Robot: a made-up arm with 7 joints.
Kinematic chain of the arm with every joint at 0, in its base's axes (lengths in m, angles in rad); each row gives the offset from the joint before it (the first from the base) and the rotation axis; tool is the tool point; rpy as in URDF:
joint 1: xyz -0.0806 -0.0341 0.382 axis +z
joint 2: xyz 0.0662 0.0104 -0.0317 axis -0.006 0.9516 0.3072
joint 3: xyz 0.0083 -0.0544 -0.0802 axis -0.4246 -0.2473 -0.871
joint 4: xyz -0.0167 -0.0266 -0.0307 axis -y
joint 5: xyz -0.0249 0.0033 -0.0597 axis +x
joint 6: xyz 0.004 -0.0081 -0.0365 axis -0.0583 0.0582 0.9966
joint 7: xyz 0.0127 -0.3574 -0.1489 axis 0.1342 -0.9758 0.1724
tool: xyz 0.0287 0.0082 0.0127 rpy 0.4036 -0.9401 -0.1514
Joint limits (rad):
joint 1: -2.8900..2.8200
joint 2: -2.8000..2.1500
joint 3: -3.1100..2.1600
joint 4: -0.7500..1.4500
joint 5: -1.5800..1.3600
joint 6: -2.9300..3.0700
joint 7: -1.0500..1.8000
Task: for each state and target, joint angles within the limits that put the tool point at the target. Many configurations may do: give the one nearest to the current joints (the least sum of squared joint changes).
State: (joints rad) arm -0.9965 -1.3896 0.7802 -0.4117 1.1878 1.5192 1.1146
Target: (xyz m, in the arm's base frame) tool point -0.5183 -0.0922 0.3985
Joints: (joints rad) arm -1.5716 -1.6368 1.3705 -0.0977 1.1139 1.4796 1.1254
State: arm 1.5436 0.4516 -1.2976 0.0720 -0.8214 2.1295 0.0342
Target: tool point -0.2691 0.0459 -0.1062
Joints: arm 1.5441 0.1304 -1.0136 0.0436 -1.0510 2.2247 -0.0680
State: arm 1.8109 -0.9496 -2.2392 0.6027 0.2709 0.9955 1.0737
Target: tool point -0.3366 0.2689 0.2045
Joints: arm 1.2784 -1.0065 -2.2326 0.4228 0.2446 0.9676 1.0726
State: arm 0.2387 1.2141 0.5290 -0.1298 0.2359 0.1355 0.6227
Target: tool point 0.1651 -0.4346 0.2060
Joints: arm 0.4403 1.2015 0.4793 0.0305 -0.1946 0.4184 0.6573
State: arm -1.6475 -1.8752 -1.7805 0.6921 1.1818 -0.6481 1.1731
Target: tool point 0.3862 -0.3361 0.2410
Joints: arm -0.8189 -1.7915 -1.6938 0.8514 1.0775 -0.4877 1.1754
